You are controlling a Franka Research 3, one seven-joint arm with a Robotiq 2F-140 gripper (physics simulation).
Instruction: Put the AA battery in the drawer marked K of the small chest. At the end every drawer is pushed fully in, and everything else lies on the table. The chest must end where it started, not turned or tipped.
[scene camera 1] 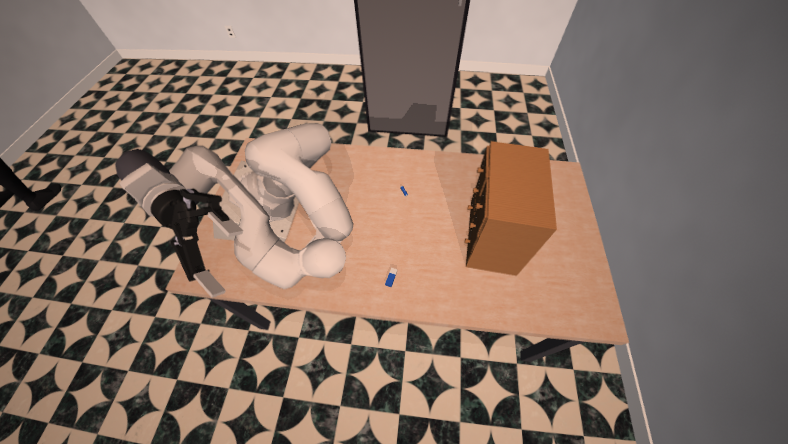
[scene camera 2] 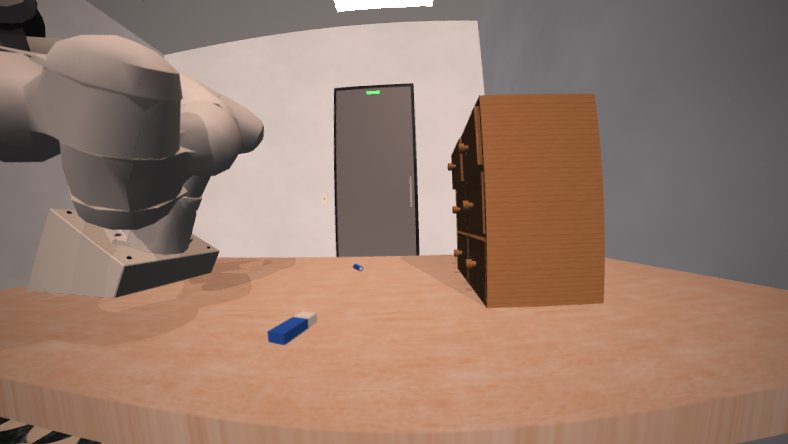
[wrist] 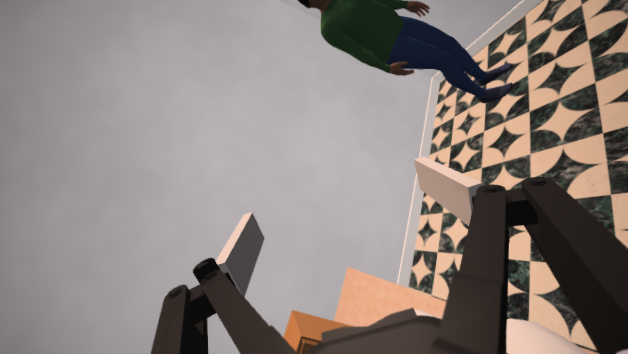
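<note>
The AA battery [scene camera 1: 404, 190] [scene camera 2: 357, 267], small and blue, lies on its side on the table [scene camera 1: 441, 297] [scene camera 2: 413, 358] [wrist: 380, 295], between the arm's base and the chest. The small chest [scene camera 1: 521, 184] [scene camera 2: 543, 198] is brown wood and stands upright at the right, its knobbed drawer fronts facing the arm. The fronts show at a steep slant; their letters cannot be read, and I cannot tell whether every drawer is fully in. My gripper [scene camera 1: 217, 254] [wrist: 335, 201] is open and empty, over the table's left end, far from battery and chest.
A blue and white eraser [scene camera 1: 390, 276] [scene camera 2: 289, 329] lies on the near side of the table. The arm's base [scene camera 2: 77, 259] stands at the left end. A person in a green top [wrist: 360, 32] stands beyond the table in the wrist view.
</note>
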